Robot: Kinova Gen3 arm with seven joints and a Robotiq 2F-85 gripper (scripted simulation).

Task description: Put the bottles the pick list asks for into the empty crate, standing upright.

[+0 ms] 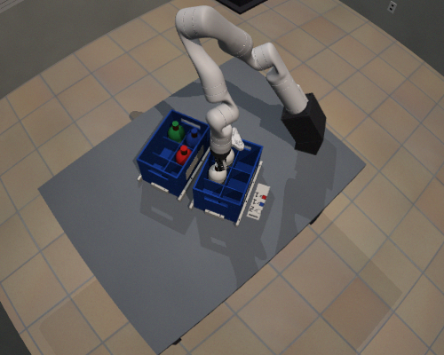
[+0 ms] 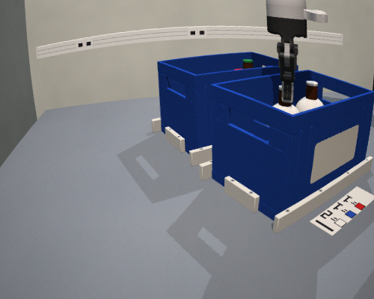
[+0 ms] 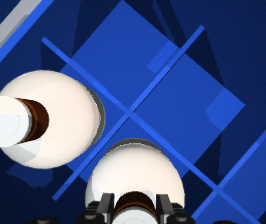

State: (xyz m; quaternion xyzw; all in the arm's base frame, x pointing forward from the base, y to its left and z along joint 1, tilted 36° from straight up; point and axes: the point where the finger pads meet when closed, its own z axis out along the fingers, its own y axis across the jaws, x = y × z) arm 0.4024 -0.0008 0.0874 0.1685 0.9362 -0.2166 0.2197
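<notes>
Right now my hand is 18 cm to the left of the blue-label bottle, 7 cm above it and 3 cm past it. Also, from my hand: white bottle (8 cm behind, 7 cm below, 4 cm to the right); pick list (17 cm to the left, 16 cm below, 6 cm behind); red-label bottle (15 cm to the right, 7 cm below, 5 cm ahead).
</notes>
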